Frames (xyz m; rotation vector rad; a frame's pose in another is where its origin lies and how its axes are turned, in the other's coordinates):
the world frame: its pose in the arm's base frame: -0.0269 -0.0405 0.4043 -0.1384 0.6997 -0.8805
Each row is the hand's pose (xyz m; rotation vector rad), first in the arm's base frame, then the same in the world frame.
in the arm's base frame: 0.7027 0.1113 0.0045 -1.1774 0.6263 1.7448
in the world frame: 0.4038 0.7342 0.1142 -1.9888 -0.5079 1.7991
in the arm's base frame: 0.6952 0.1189 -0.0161 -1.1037 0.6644 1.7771
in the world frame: 0.4053 0.7421 0.0925 -1.9510 -0.4401 1.8631
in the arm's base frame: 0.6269 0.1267 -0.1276 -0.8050 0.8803 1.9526
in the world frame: 0.4262 0.7452 -0.0368 -1.8451 -0.0747 2.1254
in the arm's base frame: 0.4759 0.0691 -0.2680 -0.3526 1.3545 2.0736
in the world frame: 0.4748 0.6628 -0.2283 -1.6615 0.6502 2.2969
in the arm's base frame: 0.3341 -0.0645 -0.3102 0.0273 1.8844 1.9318
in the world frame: 0.5346 0.4995 -0.3258 -1.4408 1.3457 2.1305
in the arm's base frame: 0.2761 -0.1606 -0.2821 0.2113 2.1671 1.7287
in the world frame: 0.5671 0.3885 -0.3238 -1.2892 1.6659 1.9182
